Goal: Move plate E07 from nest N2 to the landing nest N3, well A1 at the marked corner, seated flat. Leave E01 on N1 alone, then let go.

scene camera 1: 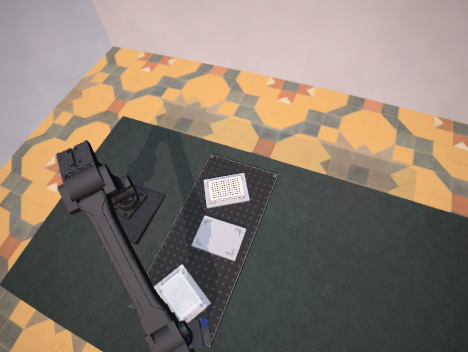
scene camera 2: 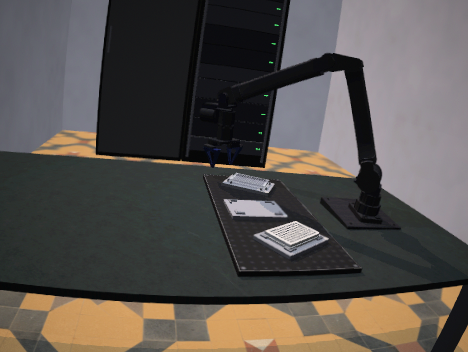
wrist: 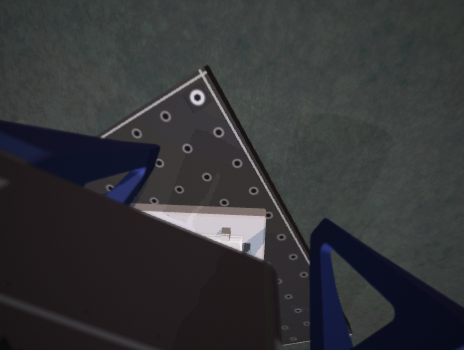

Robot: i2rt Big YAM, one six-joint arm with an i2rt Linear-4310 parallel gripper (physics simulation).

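Observation:
A translucent white well plate (scene camera 1: 184, 294) (scene camera 2: 249, 181) (wrist: 234, 243) lies on the far nest (wrist: 251, 220) and looks level between its corner posts; its label and well A1 cannot be made out. The middle nest (scene camera 1: 220, 239) (scene camera 2: 255, 208) has no plate on it. A cream plate with dark wells (scene camera 1: 226, 188) (scene camera 2: 293, 233) sits on the nest at the other end. No nest numbers are readable. My gripper (scene camera 2: 222, 164) (wrist: 240, 192) is open and empty, above and off to the side of the translucent plate, apart from it. In the wrist view my gripper body hides most of that plate.
The three nests stand on a dark perforated board (scene camera 1: 261, 192) (scene camera 2: 245, 250) (wrist: 200, 165) with a pale edge line. The arm's base (scene camera 1: 145, 225) (scene camera 2: 345, 215) stands beside the board. A dark server rack (scene camera 2: 150, 80) stands beyond the table.

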